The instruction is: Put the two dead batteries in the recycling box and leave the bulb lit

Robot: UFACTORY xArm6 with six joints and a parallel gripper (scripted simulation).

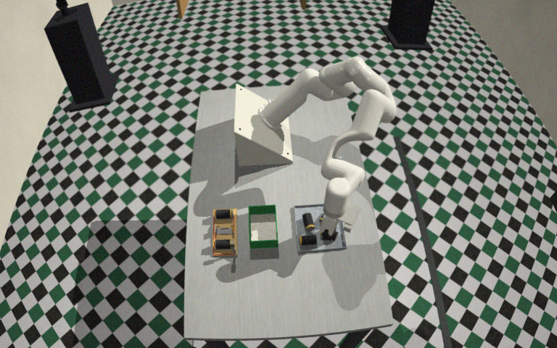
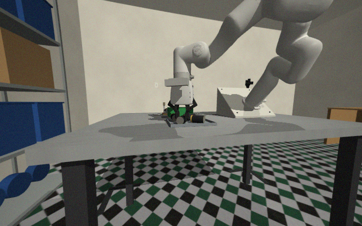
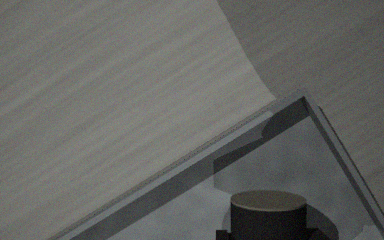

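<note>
My gripper is now 40 mm past the grey tray, 30 mm to the left of it and 30 mm above it. From my hand the other things lie so: green recycling box (60 mm behind, 240 mm to the right, 20 mm below).
</note>
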